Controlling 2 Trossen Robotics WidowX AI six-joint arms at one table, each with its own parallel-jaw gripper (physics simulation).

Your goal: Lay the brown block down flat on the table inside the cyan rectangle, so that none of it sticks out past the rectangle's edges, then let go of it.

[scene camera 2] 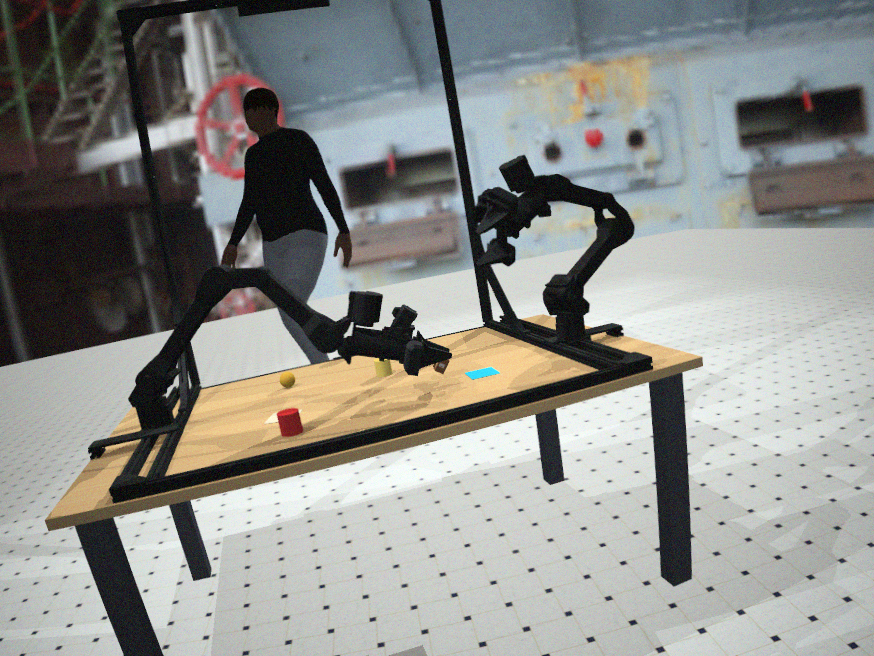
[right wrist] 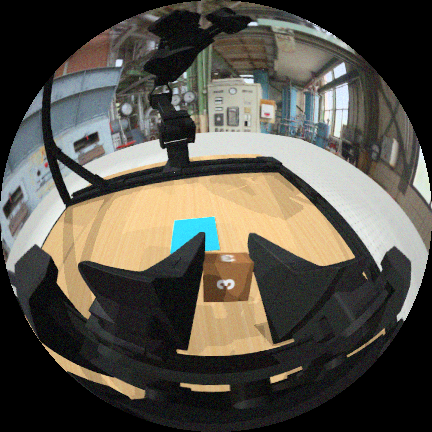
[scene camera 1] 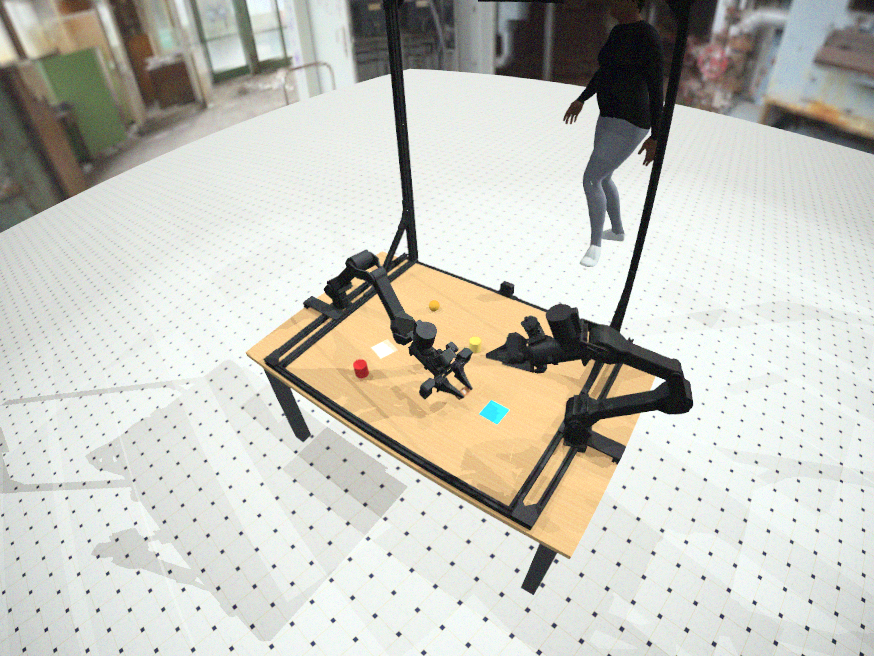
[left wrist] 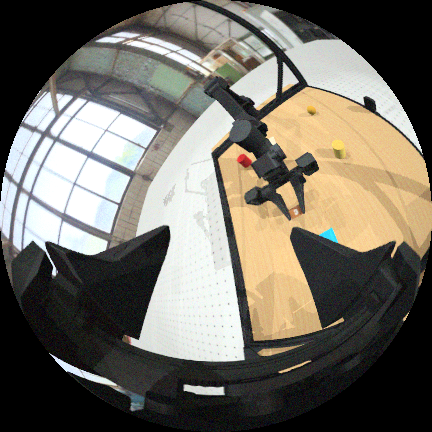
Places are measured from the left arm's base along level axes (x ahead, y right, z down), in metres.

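Pixels of known places: left gripper, fingertip midpoint: (scene camera 2: 477, 249) (right wrist: 224, 29) (scene camera 1: 494, 359) (left wrist: 233, 232); right gripper, fingertip midpoint: (scene camera 2: 450, 353) (right wrist: 226, 237) (scene camera 1: 468, 393) (left wrist: 296, 216); left arm's base, origin of the base link: (scene camera 2: 572, 339) (right wrist: 179, 164) (scene camera 1: 575, 437); right arm's base, origin of the base link: (scene camera 2: 157, 426) (scene camera 1: 341, 304) (left wrist: 255, 114).
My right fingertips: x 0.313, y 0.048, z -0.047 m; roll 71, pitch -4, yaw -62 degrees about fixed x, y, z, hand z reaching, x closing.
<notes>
For each thing: its middle in the pictures, then the offset to it from my right fingertips. "pt": a spot on its surface instead.
- brown block, body centre: (right wrist: 225, 276) (scene camera 2: 441, 363) (left wrist: 296, 210) (scene camera 1: 462, 393) dx +0.019, dy +0.012, dz +0.018 m
- cyan rectangle, surface spot: (right wrist: 193, 233) (scene camera 2: 481, 372) (left wrist: 325, 245) (scene camera 1: 493, 411) pt dx -0.075, dy +0.004, dz +0.065 m
- red cylinder, body centre: (scene camera 2: 289, 422) (scene camera 1: 361, 368) (left wrist: 243, 160) dx +0.353, dy +0.050, dz +0.045 m
- white patch, surface spot: (scene camera 1: 384, 349) pt dx +0.321, dy +0.167, dz +0.065 m
- yellow cylinder, body centre: (scene camera 2: 383, 366) (left wrist: 338, 148) (scene camera 1: 475, 344) dx +0.034, dy +0.239, dz +0.046 m
- yellow ball, body centre: (scene camera 2: 287, 379) (scene camera 1: 434, 305) dx +0.220, dy +0.400, dz +0.046 m
The brown block (right wrist: 227, 278) (left wrist: 296, 210) (scene camera 2: 440, 367), marked with a white 3, sits between the fingers of my right gripper (right wrist: 226, 237) (scene camera 1: 463, 388) (scene camera 2: 437, 359) (left wrist: 296, 216). The gripper is shut on it and holds it a little above the table. The cyan rectangle (scene camera 1: 493, 411) (scene camera 2: 483, 374) (left wrist: 329, 235) (right wrist: 193, 233) lies flat on the table just beyond the fingertips, and the block is short of it. My left gripper (left wrist: 233, 232) (scene camera 1: 494, 354) (scene camera 2: 485, 221) is open and empty, raised high over the far side of the table.
A red cylinder (scene camera 1: 360, 369) (scene camera 2: 289, 422) (left wrist: 243, 160), a white patch (scene camera 1: 384, 349), a yellow cylinder (scene camera 1: 475, 342) (scene camera 2: 382, 369) (left wrist: 338, 149) and a yellow ball (scene camera 1: 433, 305) (scene camera 2: 286, 379) are on the table. A black frame rims it. A person (scene camera 1: 623, 98) (scene camera 2: 281, 189) stands behind.
</notes>
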